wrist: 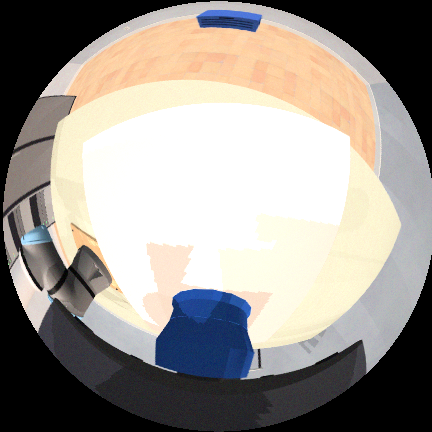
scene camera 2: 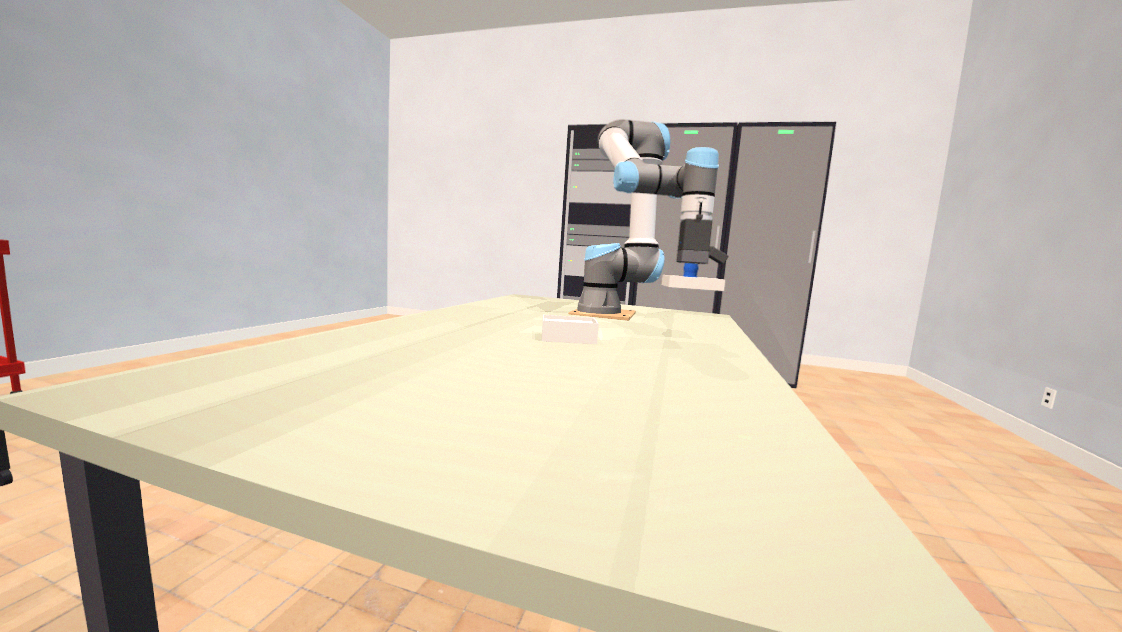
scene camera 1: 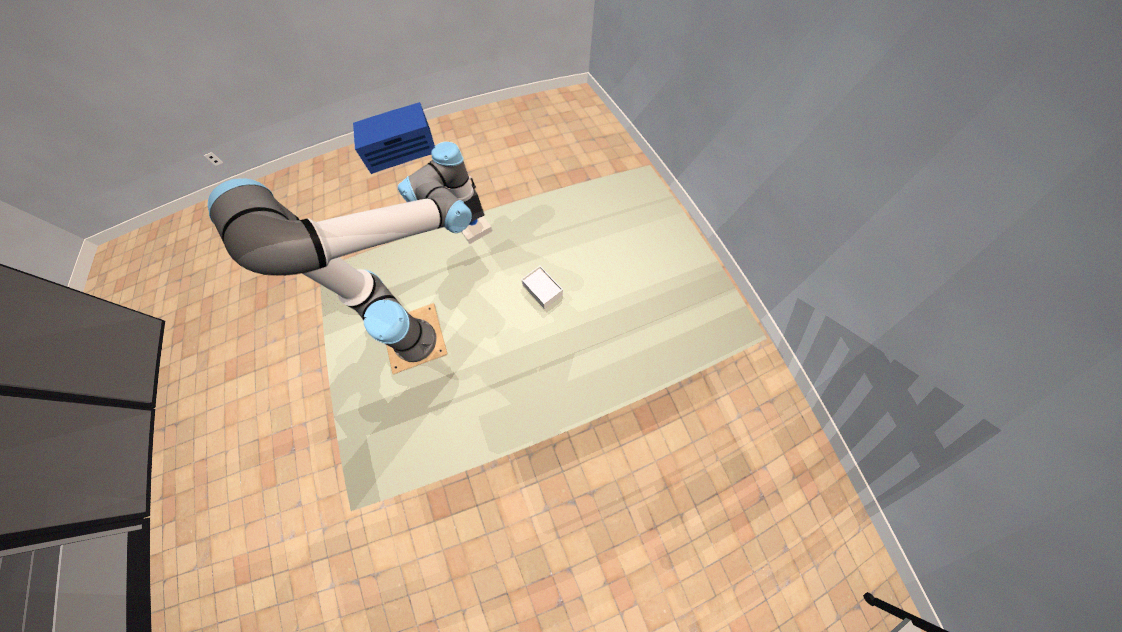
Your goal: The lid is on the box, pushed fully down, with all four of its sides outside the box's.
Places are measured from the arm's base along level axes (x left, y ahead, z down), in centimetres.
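Pixels of known places: end effector, tool point: (wrist: 213,290) (scene camera 2: 689,282) (scene camera 1: 473,223); arm's base, origin of the base link: (wrist: 94,265) (scene camera 2: 599,311) (scene camera 1: 415,340).
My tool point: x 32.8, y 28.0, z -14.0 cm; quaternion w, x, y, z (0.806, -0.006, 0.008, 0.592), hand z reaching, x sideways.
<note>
Ahead of a thing's pixels: the offset from my tool point to its top centre. Level surfaces: height alone.
The white lid {dx +0.5, dy -0.7, dz -1.4 cm} (scene camera 1: 477,233) (scene camera 2: 694,283) (wrist: 210,175) hangs level on my blue suction cup (scene camera 1: 473,222) (scene camera 2: 690,270) (wrist: 211,300), which is on and touches its top. The lid is well above the table, over its far edge in scene camera 1 and at the right edge in scene camera 2. The white box {dx -23.6, dy +19.0, dz +10.1 cm} (scene camera 1: 541,287) (scene camera 2: 570,331) stands upright and open-topped on the table, apart from the lid and lower. In scene camera 1 the box is to the right of and below the lid. The box does not show in the wrist view, where the lid fills the middle.
The pale green table {dz +14.8 cm} (scene camera 1: 628,314) (scene camera 2: 471,439) (wrist: 375,225) carries the arm's wooden base plate (scene camera 1: 439,342) (scene camera 2: 624,314). A blue chest (scene camera 1: 392,137) (wrist: 230,21) stands on the floor beyond the table. Dark cabinets (scene camera 1: 70,455) (scene camera 2: 785,219) stand behind the arm. A red cart (scene camera 2: 6,314) shows at the left.
</note>
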